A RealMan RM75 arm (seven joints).
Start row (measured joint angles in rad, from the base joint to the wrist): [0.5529, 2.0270, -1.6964, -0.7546, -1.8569, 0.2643, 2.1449]
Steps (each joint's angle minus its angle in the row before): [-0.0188, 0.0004, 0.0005, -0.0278, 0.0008, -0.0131, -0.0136]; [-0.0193, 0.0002, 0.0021, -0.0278, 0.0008, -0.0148, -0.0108]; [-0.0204, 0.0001, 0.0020, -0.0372, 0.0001, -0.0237, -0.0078]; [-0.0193, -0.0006, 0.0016, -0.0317, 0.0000, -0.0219, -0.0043]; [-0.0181, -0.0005, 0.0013, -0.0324, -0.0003, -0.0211, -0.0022]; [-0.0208, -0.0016, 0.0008, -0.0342, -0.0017, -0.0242, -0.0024]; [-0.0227, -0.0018, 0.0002, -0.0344, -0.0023, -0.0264, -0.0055]
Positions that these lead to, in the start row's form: [0.5341, 2.0274, -1.6959, -0.7824, -1.8561, 0.2512, 2.1313]; [0.5148, 2.0276, -1.6938, -0.8102, -1.8553, 0.2364, 2.1205]; [0.4944, 2.0277, -1.6918, -0.8474, -1.8552, 0.2127, 2.1127]; [0.4751, 2.0271, -1.6902, -0.8791, -1.8552, 0.1908, 2.1084]; [0.4570, 2.0266, -1.6889, -0.9115, -1.8555, 0.1697, 2.1062]; [0.4362, 2.0250, -1.6881, -0.9457, -1.8572, 0.1455, 2.1038]; [0.4135, 2.0232, -1.6879, -0.9801, -1.8595, 0.1191, 2.0983]
